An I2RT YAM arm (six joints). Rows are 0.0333 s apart.
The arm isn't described. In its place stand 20 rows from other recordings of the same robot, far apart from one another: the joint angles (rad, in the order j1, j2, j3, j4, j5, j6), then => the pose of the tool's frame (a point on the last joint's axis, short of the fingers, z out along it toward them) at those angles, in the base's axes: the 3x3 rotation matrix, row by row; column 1 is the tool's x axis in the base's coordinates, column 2 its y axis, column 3 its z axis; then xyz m.
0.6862 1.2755 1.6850 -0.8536 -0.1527 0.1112 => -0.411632 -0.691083 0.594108; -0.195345 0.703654 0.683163; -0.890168 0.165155 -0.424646; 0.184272 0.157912 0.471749
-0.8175 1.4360 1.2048 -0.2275 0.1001 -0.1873 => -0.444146 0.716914 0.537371; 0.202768 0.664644 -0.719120; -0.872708 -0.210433 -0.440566; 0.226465 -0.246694 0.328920
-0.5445 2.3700 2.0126 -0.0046 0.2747 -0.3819 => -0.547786 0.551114 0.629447; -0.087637 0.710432 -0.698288; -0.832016 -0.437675 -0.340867; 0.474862 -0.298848 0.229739
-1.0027 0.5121 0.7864 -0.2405 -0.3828 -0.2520 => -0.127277 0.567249 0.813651; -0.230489 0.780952 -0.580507; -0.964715 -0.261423 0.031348; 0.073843 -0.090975 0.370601
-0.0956 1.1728 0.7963 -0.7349 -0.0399 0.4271 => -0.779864 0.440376 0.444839; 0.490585 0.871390 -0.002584; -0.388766 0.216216 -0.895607; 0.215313 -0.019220 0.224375
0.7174 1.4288 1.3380 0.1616 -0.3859 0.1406 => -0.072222 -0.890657 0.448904; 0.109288 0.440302 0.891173; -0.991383 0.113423 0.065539; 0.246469 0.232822 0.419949
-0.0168 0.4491 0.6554 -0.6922 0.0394 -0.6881 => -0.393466 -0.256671 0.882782; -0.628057 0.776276 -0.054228; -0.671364 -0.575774 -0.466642; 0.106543 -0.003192 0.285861
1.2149 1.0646 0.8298 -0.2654 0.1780 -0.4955 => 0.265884 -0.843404 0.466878; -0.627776 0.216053 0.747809; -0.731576 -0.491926 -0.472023; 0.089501 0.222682 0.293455
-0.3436 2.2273 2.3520 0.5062 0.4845 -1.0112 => -0.257916 0.816909 0.515886; -0.704208 0.206626 -0.679261; -0.661491 -0.538484 0.521982; 0.467032 -0.184711 0.474862
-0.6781 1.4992 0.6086 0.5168 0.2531 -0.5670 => -0.663577 0.512689 0.544808; -0.133186 0.635654 -0.760399; -0.736157 -0.577144 -0.353522; 0.230240 -0.196911 0.184480
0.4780 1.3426 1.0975 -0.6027 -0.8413 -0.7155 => -0.014083 -0.998718 0.048612; -0.499703 0.049140 0.864802; -0.866082 -0.012112 -0.499755; 0.233898 0.151067 0.296136
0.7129 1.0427 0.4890 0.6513 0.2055 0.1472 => 0.001542 -0.492190 0.870486; 0.191140 0.854583 0.482859; -0.981562 0.165640 0.095395; 0.182708 0.148364 0.274348
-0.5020 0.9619 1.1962 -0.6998 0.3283 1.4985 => 0.677786 0.443607 0.586361; 0.704959 -0.165498 -0.689669; -0.208900 0.880809 -0.424896; 0.160698 -0.101302 0.396953
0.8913 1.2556 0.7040 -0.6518 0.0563 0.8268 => -0.959268 -0.085874 0.269128; -0.018463 0.969699 0.243605; -0.281892 0.228713 -0.931787; 0.138306 0.168019 0.184972
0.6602 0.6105 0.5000 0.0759 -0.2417 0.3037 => -0.260649 -0.740326 0.619662; 0.165231 0.598170 0.784150; -0.951189 0.306775 -0.033588; 0.122977 0.106271 0.293708
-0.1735 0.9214 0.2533 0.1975 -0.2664 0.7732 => -0.364736 0.265710 0.892393; 0.747986 0.654388 0.110870; -0.554513 0.707936 -0.437427; 0.185237 -0.022950 0.169963
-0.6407 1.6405 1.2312 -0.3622 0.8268 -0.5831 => -0.922303 0.383140 -0.050607; 0.222556 0.419499 -0.880051; -0.315953 -0.822936 -0.472175; 0.270829 -0.234612 0.266000
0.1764 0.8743 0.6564 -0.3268 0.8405 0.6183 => -0.119934 0.711446 0.692430; 0.371396 0.678974 -0.633292; -0.920696 0.181212 -0.345661; 0.188175 0.006604 0.270983
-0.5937 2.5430 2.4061 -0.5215 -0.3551 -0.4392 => -0.585128 0.052786 0.809221; -0.086078 0.988199 -0.126701; -0.806359 -0.143792 -0.573680; 0.482639 -0.310813 0.222563
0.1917 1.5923 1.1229 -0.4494 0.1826 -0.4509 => -0.667813 -0.411323 0.620354; -0.566139 0.821777 -0.064575; -0.483231 -0.394330 -0.781659; 0.332511 0.057950 0.233478
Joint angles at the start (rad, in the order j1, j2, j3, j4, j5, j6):
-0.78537 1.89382 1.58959 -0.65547 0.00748 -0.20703
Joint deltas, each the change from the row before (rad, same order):
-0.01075 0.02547 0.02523 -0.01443 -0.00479 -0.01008
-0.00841 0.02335 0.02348 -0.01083 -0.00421 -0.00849
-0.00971 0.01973 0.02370 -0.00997 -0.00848 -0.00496
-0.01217 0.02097 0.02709 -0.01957 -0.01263 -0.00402
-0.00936 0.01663 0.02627 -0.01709 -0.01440 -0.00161
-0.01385 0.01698 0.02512 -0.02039 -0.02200 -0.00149
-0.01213 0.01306 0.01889 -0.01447 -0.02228 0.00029
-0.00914 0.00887 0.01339 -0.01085 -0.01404 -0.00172
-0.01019 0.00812 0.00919 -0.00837 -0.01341 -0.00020
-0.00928 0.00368 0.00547 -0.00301 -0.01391 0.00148
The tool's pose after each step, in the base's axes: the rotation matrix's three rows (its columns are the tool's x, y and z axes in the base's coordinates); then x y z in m. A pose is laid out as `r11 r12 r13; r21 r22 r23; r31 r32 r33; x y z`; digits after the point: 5 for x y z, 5 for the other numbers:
-0.71930 0.57424 0.39097; 0.42694 0.80937 -0.40329; -0.54802 -0.12317 -0.82735; 0.29611 -0.30267 0.25475
-0.72426 0.57242 0.38444; 0.42994 0.81077 -0.39724; -0.53908 -0.12242 -0.83331; 0.29699 -0.30850 0.25195
-0.72439 0.57303 0.38327; 0.43452 0.81113 -0.39147; -0.53521 -0.11704 -0.83657; 0.29719 -0.31432 0.25065
-0.72510 0.57428 0.38004; 0.44418 0.81175 -0.37916; -0.52624 -0.10613 -0.84369; 0.29634 -0.32051 0.24923
-0.72319 0.57488 0.38277; 0.45128 0.81288 -0.36821; -0.52282 -0.09355 -0.84730; 0.29601 -0.32547 0.24945
-0.71997 0.57616 0.38689; 0.46296 0.81404 -0.35073; -0.51702 -0.07339 -0.85282; 0.29403 -0.33126 0.24893
-0.71500 0.57743 0.39415; 0.47347 0.81474 -0.33471; -0.51440 -0.05270 -0.85593; 0.29209 -0.33604 0.24845
-0.71243 0.57806 0.39787; 0.47997 0.81500 -0.32466; -0.51193 -0.04033 -0.85808; 0.29036 -0.33953 0.24822
-0.70872 0.58085 0.40040; 0.48890 0.81355 -0.31483; -0.50862 -0.02737 -0.86056; 0.28802 -0.34310 0.24716
-0.70236 0.58397 0.40704; 0.49610 0.81164 -0.30840; -0.51047 -0.01468 -0.85977; 0.28566 -0.34601 0.24715

